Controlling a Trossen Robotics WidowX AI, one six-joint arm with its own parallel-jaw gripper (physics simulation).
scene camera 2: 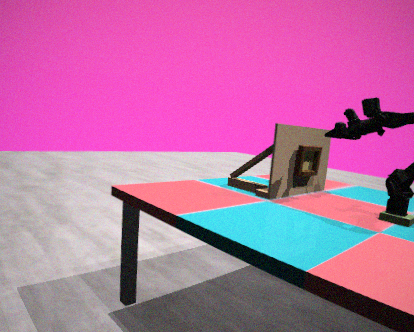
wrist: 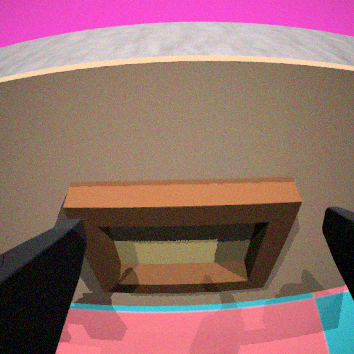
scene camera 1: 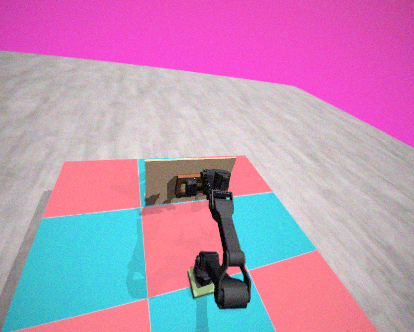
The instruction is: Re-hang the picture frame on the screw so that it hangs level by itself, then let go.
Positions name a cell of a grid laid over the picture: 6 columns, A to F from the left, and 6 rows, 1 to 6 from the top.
Labels:
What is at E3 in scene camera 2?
A brown picture frame.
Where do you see a brown picture frame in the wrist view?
C4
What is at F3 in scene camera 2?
The gripper.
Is the gripper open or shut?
Open.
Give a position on a tan wall board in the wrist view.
At D2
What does the gripper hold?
Nothing.

